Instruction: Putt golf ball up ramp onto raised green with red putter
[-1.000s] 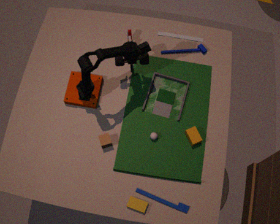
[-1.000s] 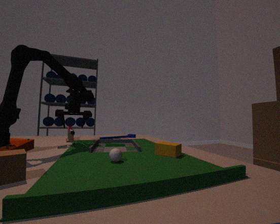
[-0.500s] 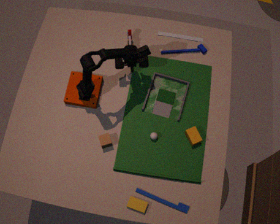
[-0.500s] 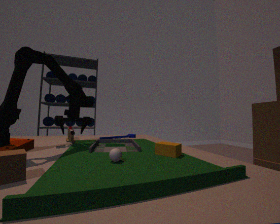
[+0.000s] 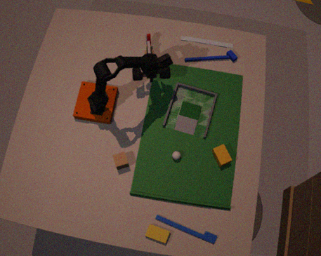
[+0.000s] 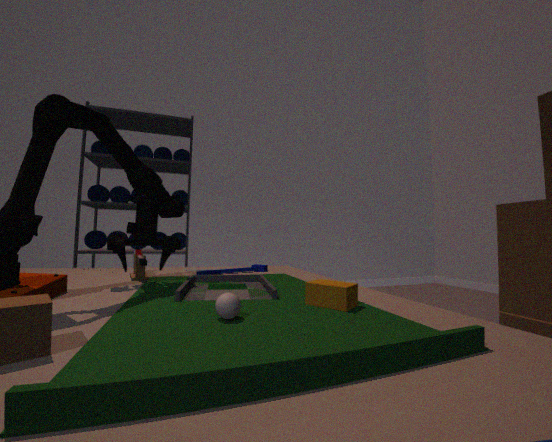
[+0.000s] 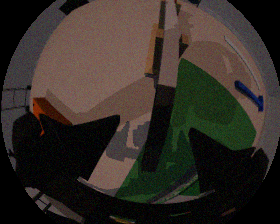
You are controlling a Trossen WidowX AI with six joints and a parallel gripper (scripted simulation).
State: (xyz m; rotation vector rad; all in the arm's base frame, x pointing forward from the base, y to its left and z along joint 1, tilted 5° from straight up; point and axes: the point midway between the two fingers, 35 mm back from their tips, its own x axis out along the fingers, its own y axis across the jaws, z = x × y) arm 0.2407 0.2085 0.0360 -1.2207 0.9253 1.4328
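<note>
Right now the tan block is 8 cm behind my gripper tip, 46 cm to the right of it and 1 cm below it. From my gripper tip the other things lie so: green mat 24 cm ahead, 25 cm to the right, 4 cm below; white golf ball 18 cm ahead, 40 cm to the right, 1 cm below; red putter 3 cm behind, 11 cm to the left, 2 cm above.
</note>
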